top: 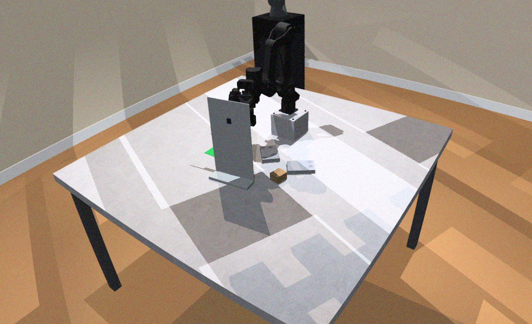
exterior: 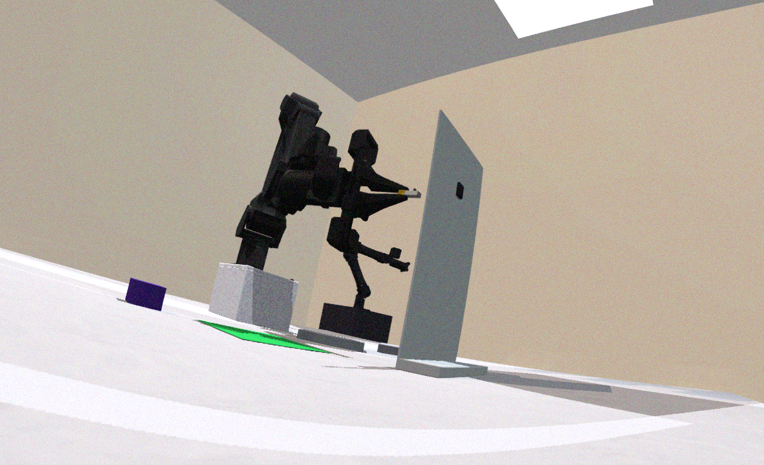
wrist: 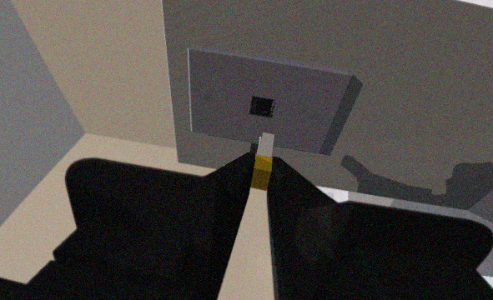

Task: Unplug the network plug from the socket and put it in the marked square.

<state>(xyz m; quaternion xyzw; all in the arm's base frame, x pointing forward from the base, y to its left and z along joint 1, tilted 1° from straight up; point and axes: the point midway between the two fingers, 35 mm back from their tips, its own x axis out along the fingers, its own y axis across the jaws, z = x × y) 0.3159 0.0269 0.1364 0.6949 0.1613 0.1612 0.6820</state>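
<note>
The green marked square is 4 cm behind my gripper tip, 16 cm to the right of it and 24 cm below it. From my gripper tip the other things lie so: yellow network plug right at my gripper tip; then upright panel 8 cm ahead, 2 cm to the left, 9 cm below; then thin pale tab 1 cm ahead.
</note>
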